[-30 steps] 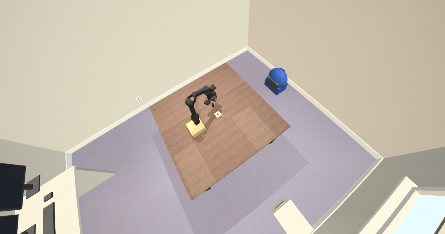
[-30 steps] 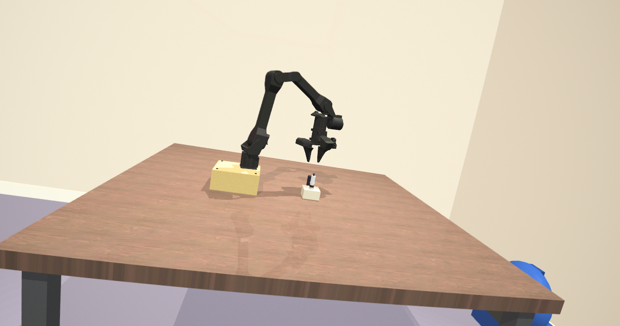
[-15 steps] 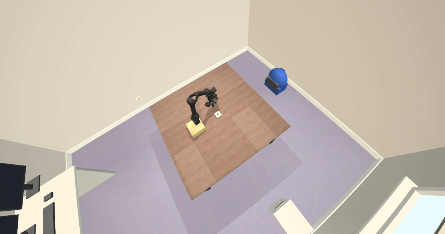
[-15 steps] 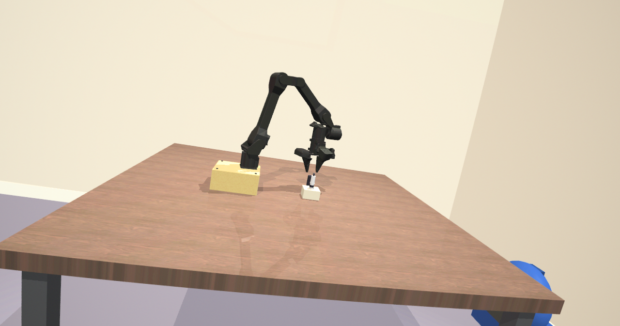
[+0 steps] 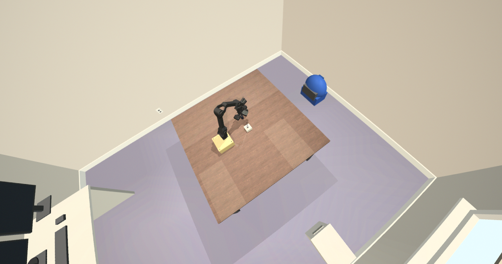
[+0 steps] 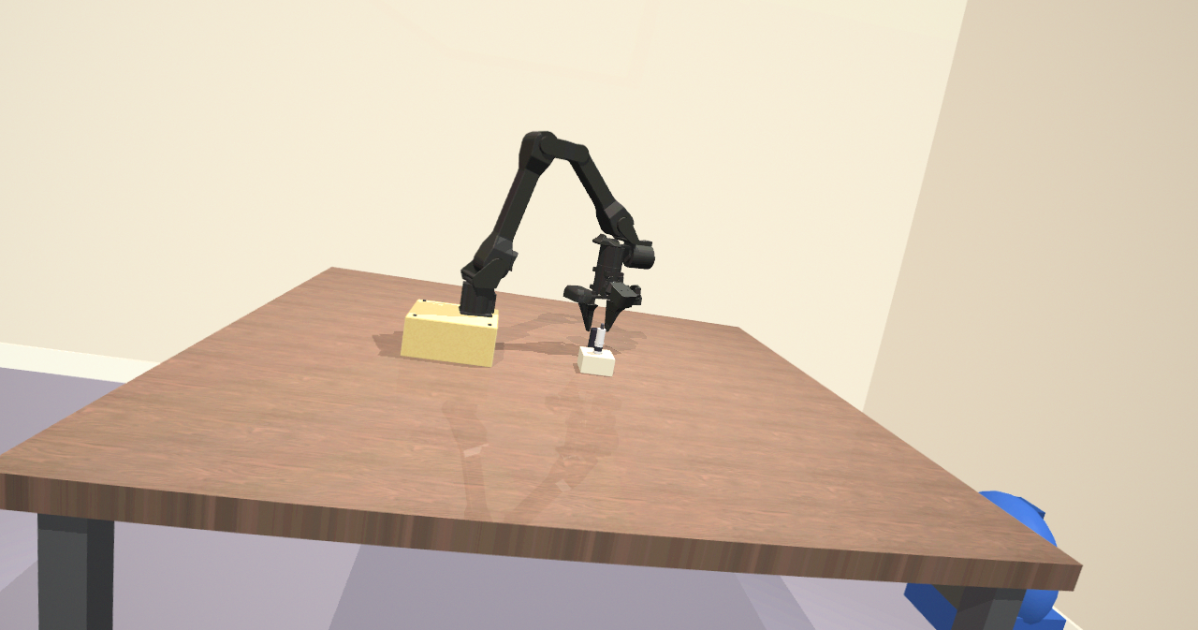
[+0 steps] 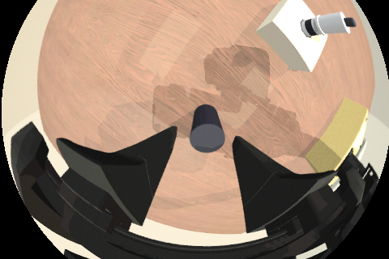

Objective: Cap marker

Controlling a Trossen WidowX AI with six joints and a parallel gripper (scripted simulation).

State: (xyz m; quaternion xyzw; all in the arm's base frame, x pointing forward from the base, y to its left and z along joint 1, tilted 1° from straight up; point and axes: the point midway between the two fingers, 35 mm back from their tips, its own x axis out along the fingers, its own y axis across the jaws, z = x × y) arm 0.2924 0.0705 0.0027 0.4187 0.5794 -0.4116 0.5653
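Right now my gripper tip is 20 mm above the dark cap. From my gripper tip the other things lie so: holder block (150 mm to the right, 40 mm behind, 30 mm below).
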